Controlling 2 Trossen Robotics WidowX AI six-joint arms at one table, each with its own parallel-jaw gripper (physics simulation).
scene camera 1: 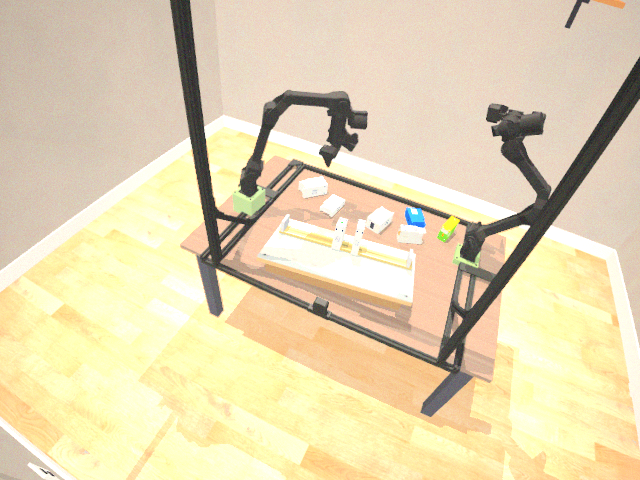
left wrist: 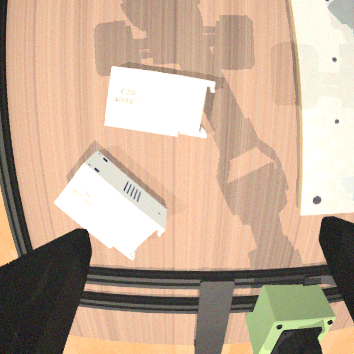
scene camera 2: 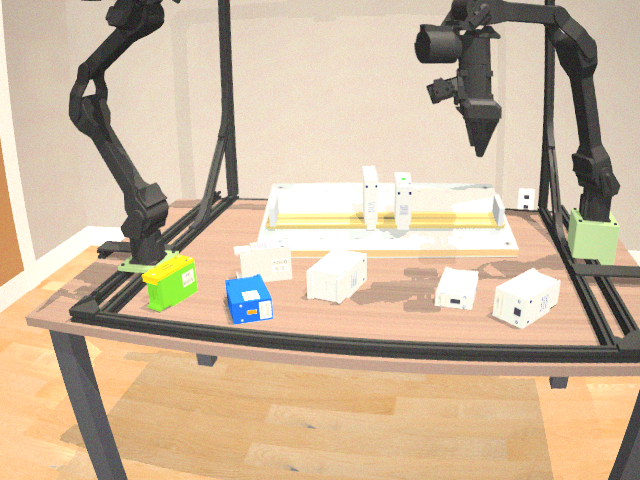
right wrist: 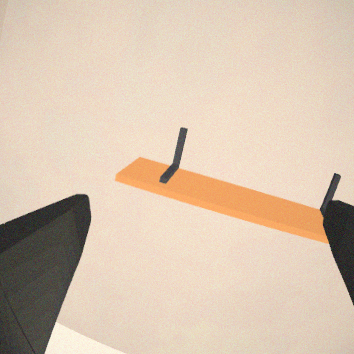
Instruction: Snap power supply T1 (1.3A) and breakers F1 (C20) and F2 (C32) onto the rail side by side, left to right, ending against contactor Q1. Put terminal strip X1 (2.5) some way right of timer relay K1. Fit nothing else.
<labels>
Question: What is my left gripper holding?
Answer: Nothing.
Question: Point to a white module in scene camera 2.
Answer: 271, 259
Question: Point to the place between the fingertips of my left gripper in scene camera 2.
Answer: At 476, 151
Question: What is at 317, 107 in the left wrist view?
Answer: A white baseplate.
</labels>
